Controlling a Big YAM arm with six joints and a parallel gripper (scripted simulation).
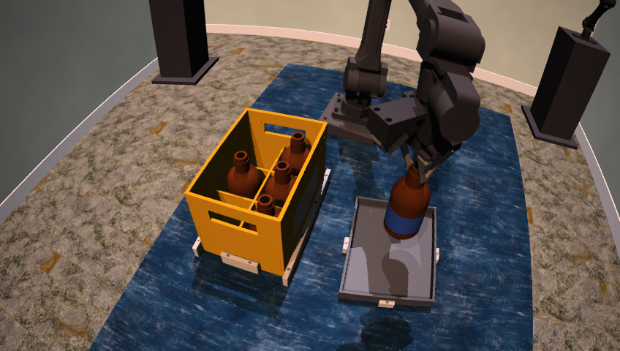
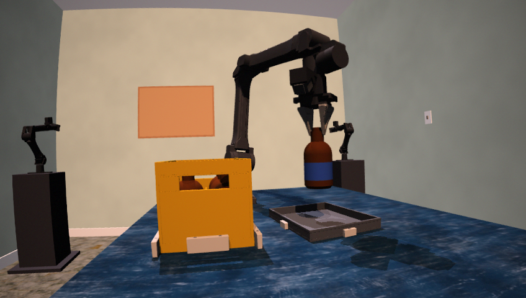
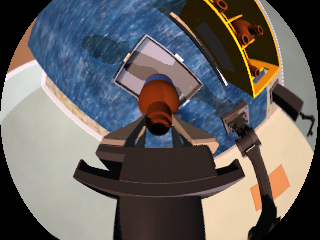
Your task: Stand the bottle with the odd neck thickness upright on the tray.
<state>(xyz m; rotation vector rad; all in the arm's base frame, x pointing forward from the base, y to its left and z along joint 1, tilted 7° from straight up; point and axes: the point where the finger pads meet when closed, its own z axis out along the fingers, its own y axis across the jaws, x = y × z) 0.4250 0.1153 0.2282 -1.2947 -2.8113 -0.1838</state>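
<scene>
The dark grey tray is 22 cm below my hand. Also, from my hand: orange crate 4 cm behind, 28 cm to the right, 15 cm below.
</scene>
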